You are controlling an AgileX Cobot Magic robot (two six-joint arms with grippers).
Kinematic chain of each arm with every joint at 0, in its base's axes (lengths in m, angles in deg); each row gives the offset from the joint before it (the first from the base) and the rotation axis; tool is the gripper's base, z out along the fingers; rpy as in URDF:
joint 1: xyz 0 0 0.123 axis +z
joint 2: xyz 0 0 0 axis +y
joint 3: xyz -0.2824 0 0.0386 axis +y
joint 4: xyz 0.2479 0 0.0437 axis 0.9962 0 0.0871
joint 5: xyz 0 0 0 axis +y
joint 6: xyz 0.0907 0 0.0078 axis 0.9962 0 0.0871
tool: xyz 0 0 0 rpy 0 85 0
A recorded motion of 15 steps. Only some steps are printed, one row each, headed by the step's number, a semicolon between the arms.
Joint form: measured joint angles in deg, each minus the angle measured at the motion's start. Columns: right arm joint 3, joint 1, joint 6, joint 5, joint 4, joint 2; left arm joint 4, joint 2, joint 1, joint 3, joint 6, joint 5.
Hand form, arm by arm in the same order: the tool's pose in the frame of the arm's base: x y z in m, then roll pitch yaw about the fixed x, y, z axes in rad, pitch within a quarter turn. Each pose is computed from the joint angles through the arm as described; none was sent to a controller.
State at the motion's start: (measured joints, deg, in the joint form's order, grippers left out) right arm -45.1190 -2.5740 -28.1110 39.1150 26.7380 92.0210; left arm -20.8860 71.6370 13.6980 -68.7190 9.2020 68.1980
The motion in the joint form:
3: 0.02 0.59 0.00 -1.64 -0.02 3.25; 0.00 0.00 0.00 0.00 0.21 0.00
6: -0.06 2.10 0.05 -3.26 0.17 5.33; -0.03 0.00 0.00 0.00 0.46 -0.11
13: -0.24 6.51 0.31 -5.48 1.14 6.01; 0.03 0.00 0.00 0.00 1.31 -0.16
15: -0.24 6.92 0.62 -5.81 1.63 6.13; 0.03 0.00 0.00 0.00 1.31 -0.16
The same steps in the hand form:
3: 0.2731 0.0155 0.1521 2.8858 0.2111 -3.0675; 0.2345 0.0261 0.3565 -2.8148 0.4485 -2.9271
6: 0.2763 0.0219 0.1427 2.8916 0.2006 -3.0520; 0.2346 0.0261 0.3565 -2.8162 0.4517 -2.9308
13: 0.2784 0.0428 0.1406 2.8945 0.2249 -3.0032; 0.2347 0.0262 0.3565 -2.8243 0.4572 -2.9466
15: 0.2788 0.0451 0.1401 2.8897 0.2268 -3.0104; 0.2347 0.0262 0.3565 -2.8243 0.4572 -2.9466

